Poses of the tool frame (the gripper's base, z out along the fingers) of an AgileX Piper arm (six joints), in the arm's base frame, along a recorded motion.
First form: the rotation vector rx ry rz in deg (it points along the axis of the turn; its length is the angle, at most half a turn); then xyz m.
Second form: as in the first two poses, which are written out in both.
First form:
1: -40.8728 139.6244 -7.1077 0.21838 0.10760 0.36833
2: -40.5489 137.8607 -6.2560 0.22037 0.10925 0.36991
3: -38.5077 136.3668 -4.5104 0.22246 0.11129 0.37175
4: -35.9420 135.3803 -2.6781 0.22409 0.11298 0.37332
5: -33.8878 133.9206 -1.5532 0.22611 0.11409 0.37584
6: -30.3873 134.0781 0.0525 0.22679 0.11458 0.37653
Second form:
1: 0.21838 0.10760 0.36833 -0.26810 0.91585 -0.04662 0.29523
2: 0.22037 0.10925 0.36991 -0.26799 0.91112 -0.04135 0.31037
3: 0.22246 0.11129 0.37175 -0.25664 0.90885 -0.03006 0.32745
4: 0.22409 0.11298 0.37332 -0.24115 0.90834 -0.01797 0.34123
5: 0.22611 0.11409 0.37584 -0.22912 0.90545 -0.01050 0.35714
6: 0.22679 0.11458 0.37653 -0.20599 0.90889 0.00036 0.36261
